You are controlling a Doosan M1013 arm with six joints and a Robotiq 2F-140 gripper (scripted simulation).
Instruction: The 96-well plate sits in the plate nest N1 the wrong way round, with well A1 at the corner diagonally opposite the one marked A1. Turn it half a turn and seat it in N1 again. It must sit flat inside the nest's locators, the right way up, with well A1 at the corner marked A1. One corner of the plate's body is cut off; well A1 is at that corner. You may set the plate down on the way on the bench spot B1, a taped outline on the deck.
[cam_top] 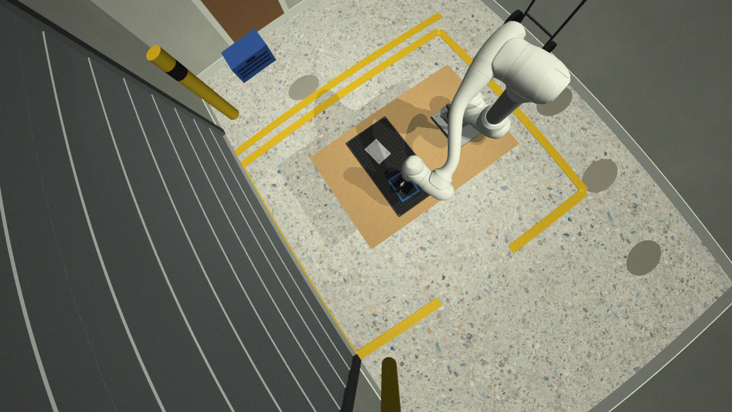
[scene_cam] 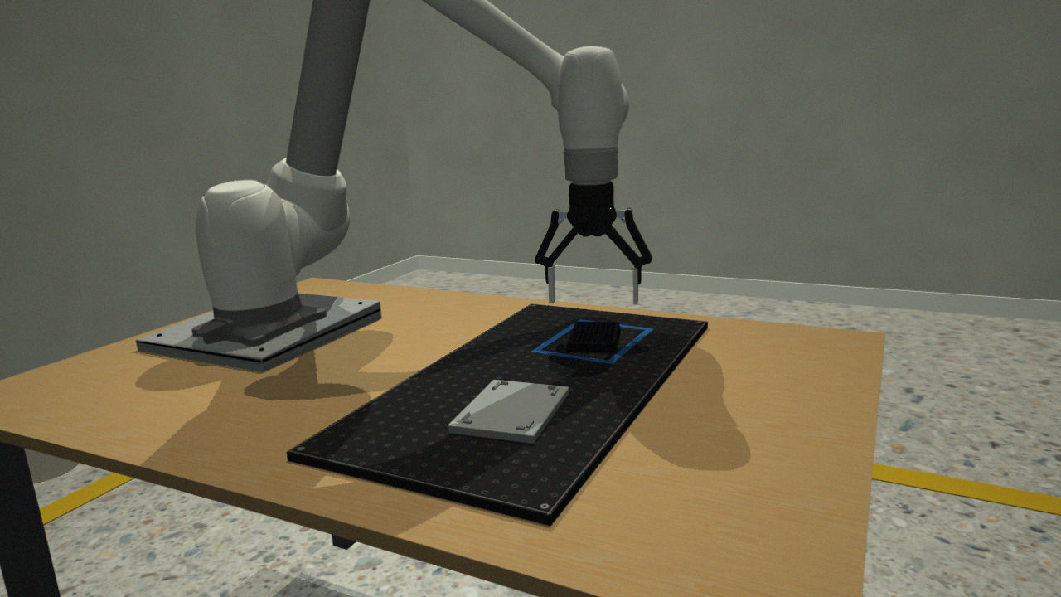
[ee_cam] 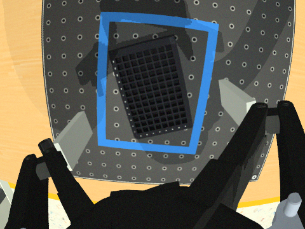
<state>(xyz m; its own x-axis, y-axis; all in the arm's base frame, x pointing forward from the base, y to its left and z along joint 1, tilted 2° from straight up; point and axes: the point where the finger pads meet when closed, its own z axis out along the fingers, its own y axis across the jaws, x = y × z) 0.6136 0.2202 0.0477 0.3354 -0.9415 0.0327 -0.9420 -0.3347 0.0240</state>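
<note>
The black 96-well plate lies 7 cm below my hand. The rest, counted from my hand: A1 mark: 41 cm to the right, 7 cm below, 1 cm behind; grey plate nest N1: 32 cm to the right, 7 cm below, 2 cm ahead.
</note>
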